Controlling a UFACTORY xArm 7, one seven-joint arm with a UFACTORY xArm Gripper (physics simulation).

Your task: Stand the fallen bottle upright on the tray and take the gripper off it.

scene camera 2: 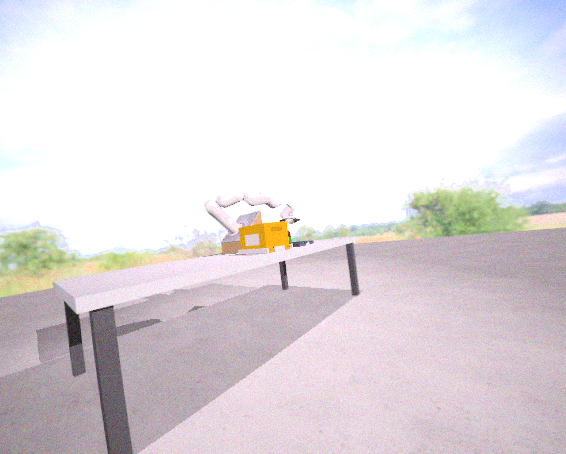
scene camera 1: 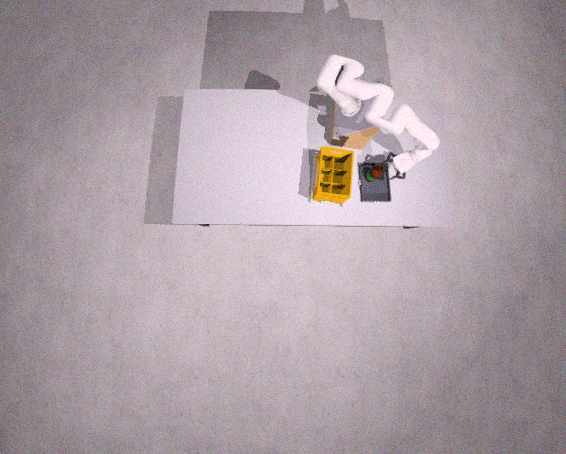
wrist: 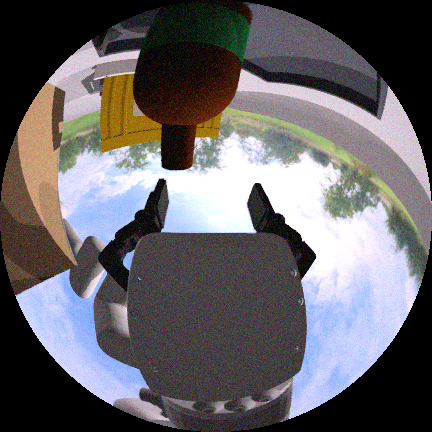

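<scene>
The brown bottle with a green band stands upright on the dark tray, near the tray's back part. Its neck points up; its base is out of the wrist view. My gripper is open and empty. It is above and to the right of the bottle in scene camera 1's view, with its fingers apart from it. In the wrist view the neck's top ends short of the fingertips. In scene camera 2's view the crate hides part of the bottle.
A yellow crate with compartments stands left of the tray on the white table. A brown box with open flaps is behind the crate, near the arm's base.
</scene>
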